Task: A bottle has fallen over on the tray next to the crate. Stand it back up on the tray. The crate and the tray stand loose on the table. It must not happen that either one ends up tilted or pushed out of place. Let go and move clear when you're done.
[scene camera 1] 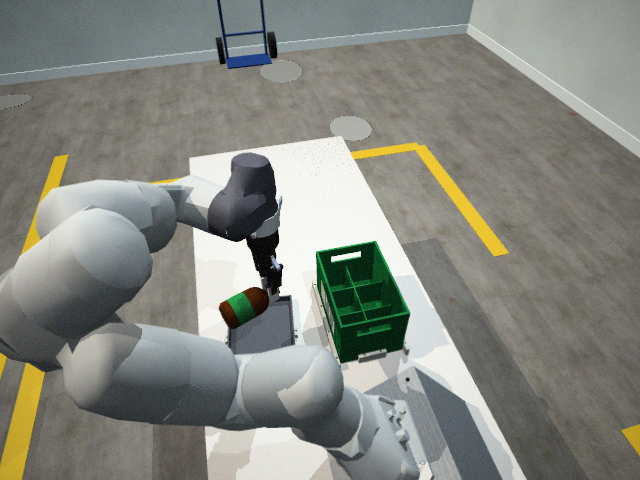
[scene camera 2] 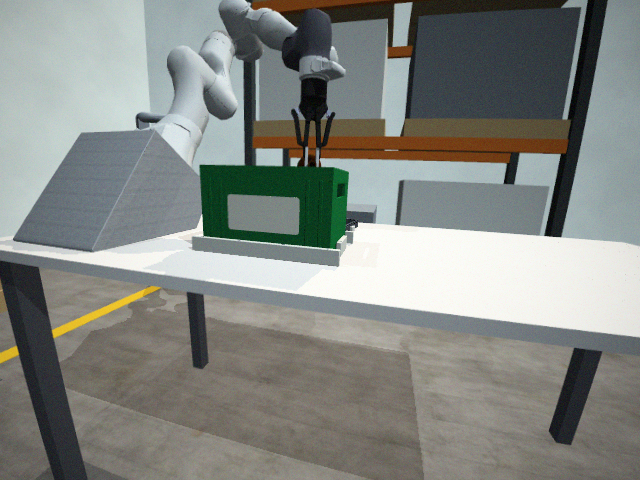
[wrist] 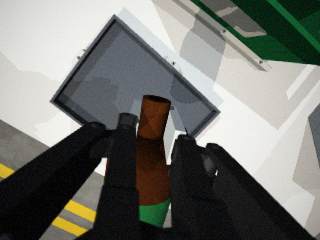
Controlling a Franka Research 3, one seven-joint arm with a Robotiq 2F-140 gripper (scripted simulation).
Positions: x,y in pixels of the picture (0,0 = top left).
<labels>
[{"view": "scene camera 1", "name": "my gripper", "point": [271,296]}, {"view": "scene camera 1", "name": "green crate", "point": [352,289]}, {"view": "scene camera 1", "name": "grey tray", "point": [271,330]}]
</labels>
